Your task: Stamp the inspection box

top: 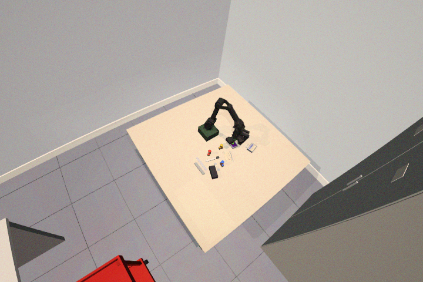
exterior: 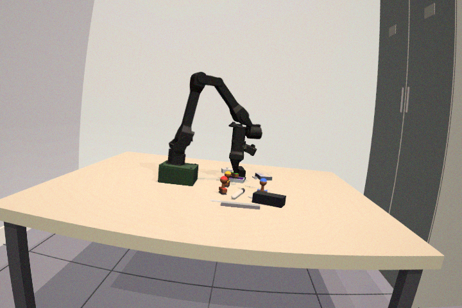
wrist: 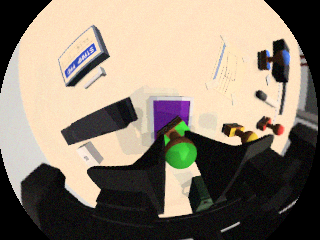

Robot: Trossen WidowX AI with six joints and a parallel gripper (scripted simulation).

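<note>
Now: gripper tip right at the green-knobbed stamp. Also, from my gripper tip: pale card: 11 cm to the right, 10 cm ahead, 4 cm below; purple ink pad: 3 cm below; yellow-knobbed stamp: 13 cm to the right, 2 cm below.
</note>
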